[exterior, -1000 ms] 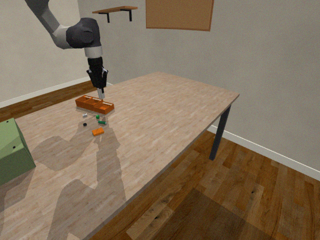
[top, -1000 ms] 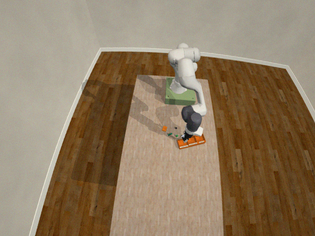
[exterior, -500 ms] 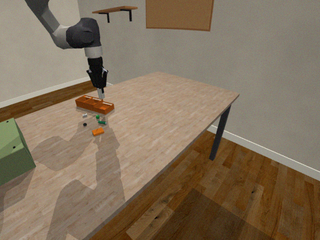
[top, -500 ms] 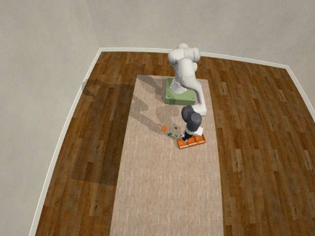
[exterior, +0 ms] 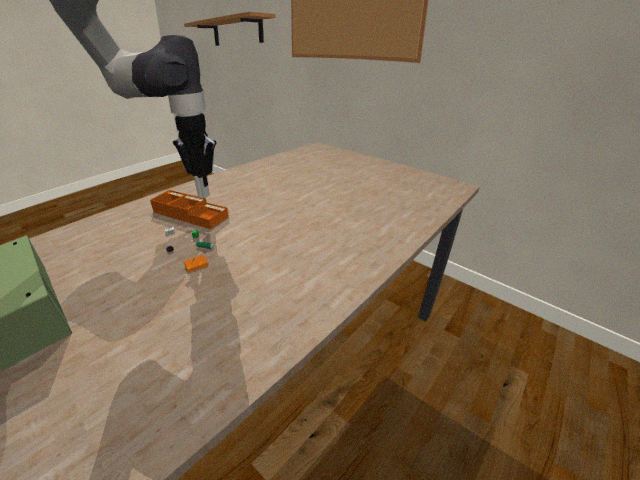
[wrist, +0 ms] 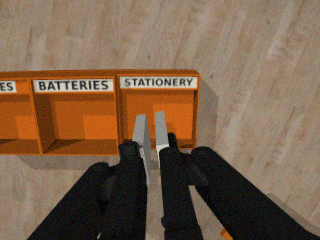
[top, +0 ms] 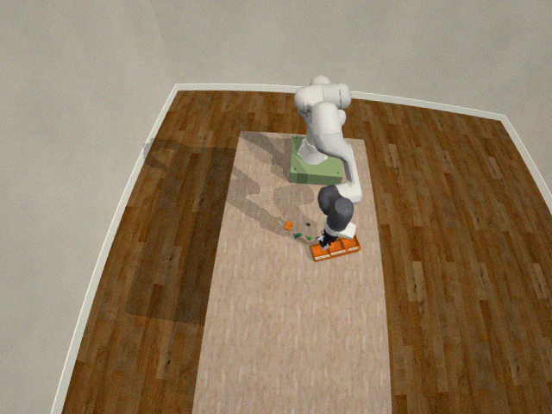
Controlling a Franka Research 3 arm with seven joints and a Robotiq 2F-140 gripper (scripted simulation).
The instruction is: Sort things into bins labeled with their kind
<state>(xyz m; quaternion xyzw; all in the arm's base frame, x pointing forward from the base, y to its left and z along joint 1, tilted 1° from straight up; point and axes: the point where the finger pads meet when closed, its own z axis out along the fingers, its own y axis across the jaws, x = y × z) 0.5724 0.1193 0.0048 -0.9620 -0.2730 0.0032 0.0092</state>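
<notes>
Right now my hand is 90 mm above the labelled bins, 70 mm to the right of it and 30 mm past it. Also, from my hand: white piece 120 mm behind, 100 mm below, 10 mm to the left; small green cube 100 mm below, 70 mm to the right, 70 mm behind; green battery 140 mm to the right, 100 mm below, 80 mm behind.
</notes>
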